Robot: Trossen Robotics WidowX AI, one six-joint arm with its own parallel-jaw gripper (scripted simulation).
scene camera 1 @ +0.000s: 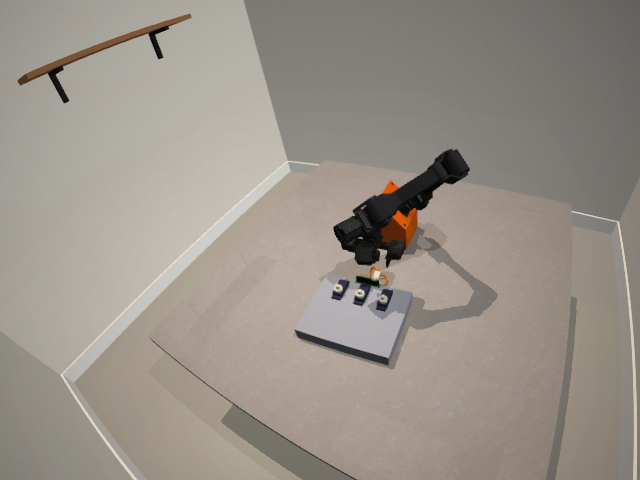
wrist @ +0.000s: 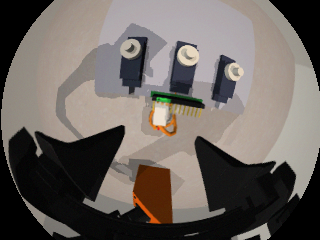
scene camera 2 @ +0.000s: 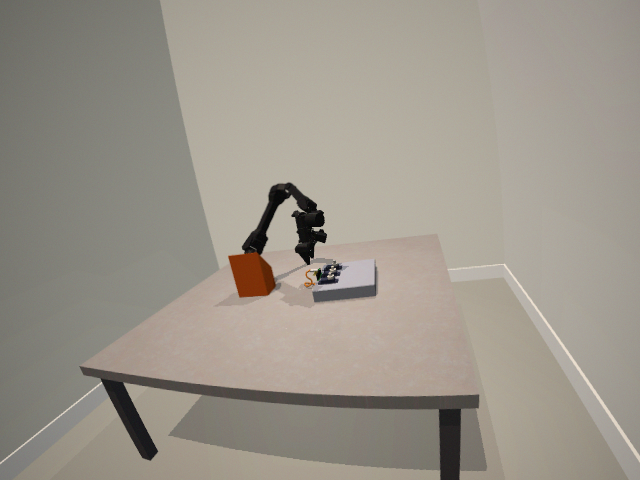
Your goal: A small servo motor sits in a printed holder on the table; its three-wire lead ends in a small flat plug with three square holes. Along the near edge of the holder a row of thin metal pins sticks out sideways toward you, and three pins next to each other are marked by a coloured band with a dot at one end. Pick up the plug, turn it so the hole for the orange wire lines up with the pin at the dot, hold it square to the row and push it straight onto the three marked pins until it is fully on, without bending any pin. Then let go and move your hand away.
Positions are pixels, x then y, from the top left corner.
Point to a grey holder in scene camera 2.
357,279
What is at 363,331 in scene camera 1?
A grey holder.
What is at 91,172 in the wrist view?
The gripper.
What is the gripper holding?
Nothing.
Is the gripper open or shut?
Open.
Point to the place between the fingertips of the gripper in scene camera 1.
375,264
